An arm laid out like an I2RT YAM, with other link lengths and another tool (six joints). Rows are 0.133 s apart.
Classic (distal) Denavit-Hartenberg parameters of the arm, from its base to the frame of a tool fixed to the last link. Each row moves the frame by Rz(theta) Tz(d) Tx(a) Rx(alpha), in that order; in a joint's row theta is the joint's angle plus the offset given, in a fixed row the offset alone. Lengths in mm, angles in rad.
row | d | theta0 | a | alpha
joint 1 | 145.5 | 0 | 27.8 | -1.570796
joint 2 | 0 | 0 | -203.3 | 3.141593
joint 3 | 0 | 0.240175 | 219.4 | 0
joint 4 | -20.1 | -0.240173 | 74 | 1.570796
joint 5 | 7.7 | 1.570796 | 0 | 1.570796
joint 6 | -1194.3 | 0.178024 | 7 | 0.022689
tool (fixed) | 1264.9 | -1.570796 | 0 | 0
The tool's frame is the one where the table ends.
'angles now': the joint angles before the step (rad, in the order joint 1, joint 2, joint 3, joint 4, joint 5, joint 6). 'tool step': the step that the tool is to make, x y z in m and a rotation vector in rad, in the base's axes. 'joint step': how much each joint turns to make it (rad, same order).
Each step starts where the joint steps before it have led.
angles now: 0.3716, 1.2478, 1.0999, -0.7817, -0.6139, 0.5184
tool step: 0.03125, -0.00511, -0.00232, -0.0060, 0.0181, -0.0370
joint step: -0.0569, 0.1427, 0.1091, 0.0032, -0.0120, -0.0195
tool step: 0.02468, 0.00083, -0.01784, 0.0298, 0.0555, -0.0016
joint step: -0.0329, 0.1384, 0.0559, 0.0372, -0.0546, -0.0015
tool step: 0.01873, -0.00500, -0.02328, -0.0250, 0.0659, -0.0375
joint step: -0.0268, 0.1196, 0.0416, 0.0125, 0.0111, 0.0075
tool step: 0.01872, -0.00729, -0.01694, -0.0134, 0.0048, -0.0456
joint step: -0.0291, 0.0850, 0.0198, 0.0641, 0.0183, 0.0112
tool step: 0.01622, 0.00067, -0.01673, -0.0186, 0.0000, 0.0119
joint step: -0.0080, 0.1013, 0.0498, 0.0276, 0.0067, -0.0327
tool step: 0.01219, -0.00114, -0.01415, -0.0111, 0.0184, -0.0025
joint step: -0.0097, 0.0834, 0.0497, 0.0062, 0.0030, -0.0120
